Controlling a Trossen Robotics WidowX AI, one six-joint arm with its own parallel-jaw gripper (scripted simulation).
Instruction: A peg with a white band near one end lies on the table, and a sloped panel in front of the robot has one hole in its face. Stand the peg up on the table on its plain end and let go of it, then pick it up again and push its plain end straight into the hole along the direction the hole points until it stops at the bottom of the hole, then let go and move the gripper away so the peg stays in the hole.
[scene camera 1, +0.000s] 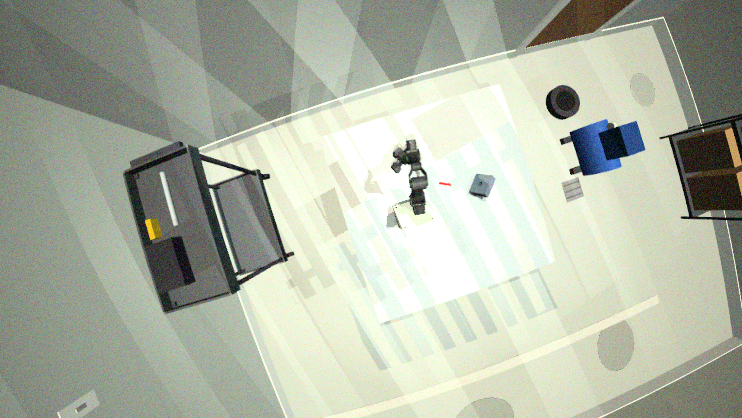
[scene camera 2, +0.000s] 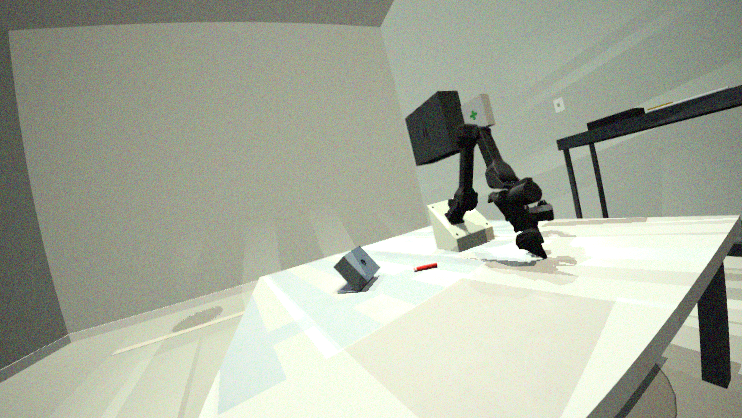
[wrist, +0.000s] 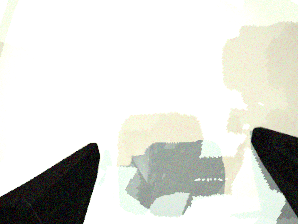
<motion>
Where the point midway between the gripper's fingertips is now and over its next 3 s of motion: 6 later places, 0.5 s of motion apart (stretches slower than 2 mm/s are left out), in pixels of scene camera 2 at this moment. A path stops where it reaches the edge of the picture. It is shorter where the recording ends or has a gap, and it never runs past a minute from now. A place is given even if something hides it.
My gripper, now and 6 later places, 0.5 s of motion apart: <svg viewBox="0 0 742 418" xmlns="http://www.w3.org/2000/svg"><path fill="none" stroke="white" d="M544 250L525 259L497 267L466 268L442 263L423 255L413 249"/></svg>
</motion>
